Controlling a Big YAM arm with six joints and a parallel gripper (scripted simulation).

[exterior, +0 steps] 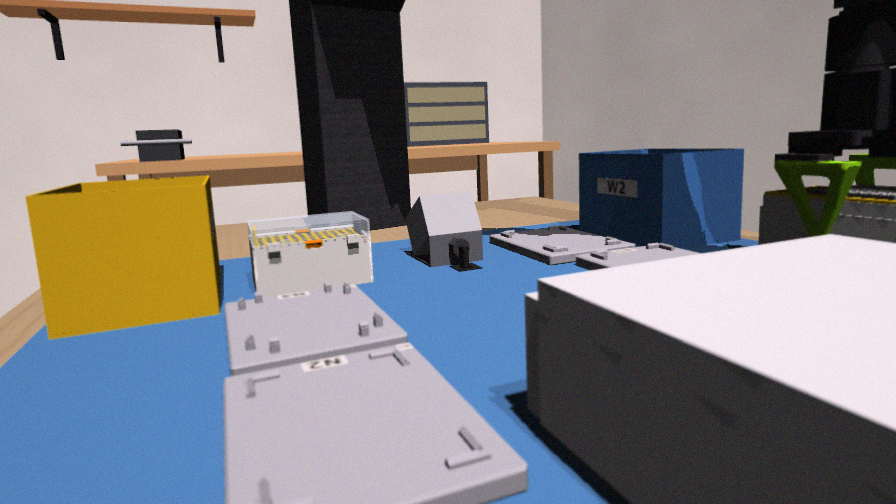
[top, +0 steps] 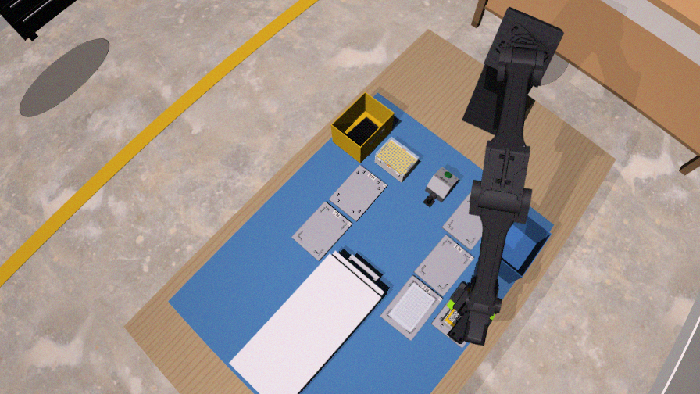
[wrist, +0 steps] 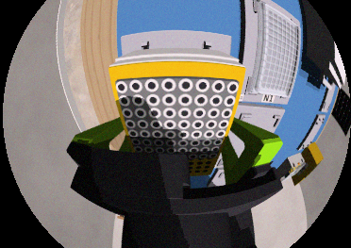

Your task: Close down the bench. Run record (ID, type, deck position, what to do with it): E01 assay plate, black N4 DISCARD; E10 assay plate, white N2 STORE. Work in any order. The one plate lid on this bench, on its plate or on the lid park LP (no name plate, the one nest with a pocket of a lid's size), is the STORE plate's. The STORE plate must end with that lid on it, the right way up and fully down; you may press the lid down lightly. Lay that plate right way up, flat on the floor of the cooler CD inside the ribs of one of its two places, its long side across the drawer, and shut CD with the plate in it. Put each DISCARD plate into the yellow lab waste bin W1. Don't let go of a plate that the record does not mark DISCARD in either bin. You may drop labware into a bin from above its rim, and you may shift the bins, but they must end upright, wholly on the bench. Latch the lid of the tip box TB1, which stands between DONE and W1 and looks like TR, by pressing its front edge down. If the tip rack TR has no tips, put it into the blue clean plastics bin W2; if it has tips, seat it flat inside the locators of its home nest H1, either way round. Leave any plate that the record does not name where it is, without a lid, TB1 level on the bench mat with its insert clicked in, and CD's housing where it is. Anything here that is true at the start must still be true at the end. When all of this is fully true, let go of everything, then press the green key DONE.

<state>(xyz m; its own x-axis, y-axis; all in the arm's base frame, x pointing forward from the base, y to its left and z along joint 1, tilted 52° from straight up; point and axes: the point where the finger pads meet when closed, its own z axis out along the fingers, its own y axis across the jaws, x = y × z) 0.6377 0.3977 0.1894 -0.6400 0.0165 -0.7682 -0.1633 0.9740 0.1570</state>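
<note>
The nest H1 lies 4 cm below my hand. Also, from my hand: tip rack TR (1 cm to the right, 1 cm above); lid park LP (22 cm to the right, 22 cm behind, 4 cm below); blue bin W2 (26 cm behind, 6 cm to the right, 1 cm below).
</note>
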